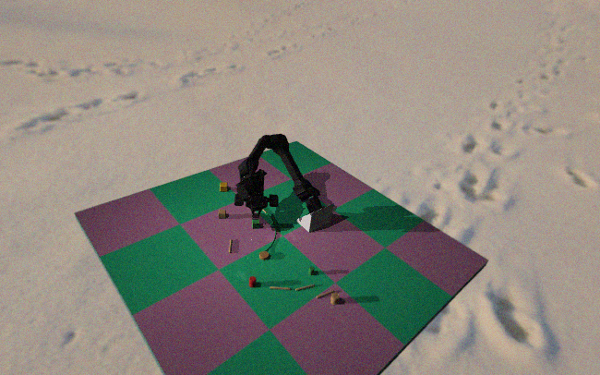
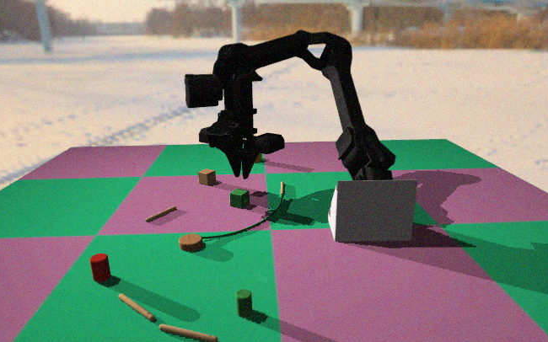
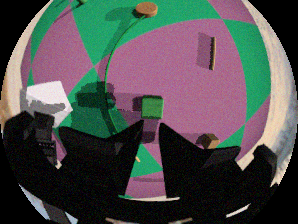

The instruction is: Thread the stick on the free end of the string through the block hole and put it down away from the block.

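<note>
My gripper tip is 4 cm above the green block, 1 cm to the right of it and 1 cm short of it. Round my gripper tip: tan wooden block 14 cm to the right, 8 cm ahead, 5 cm below; thin wooden stick 10 cm behind, 6 cm below, 5 cm to the right; round wooden button 17 cm to the left, 10 cm ahead, 5 cm below.
</note>
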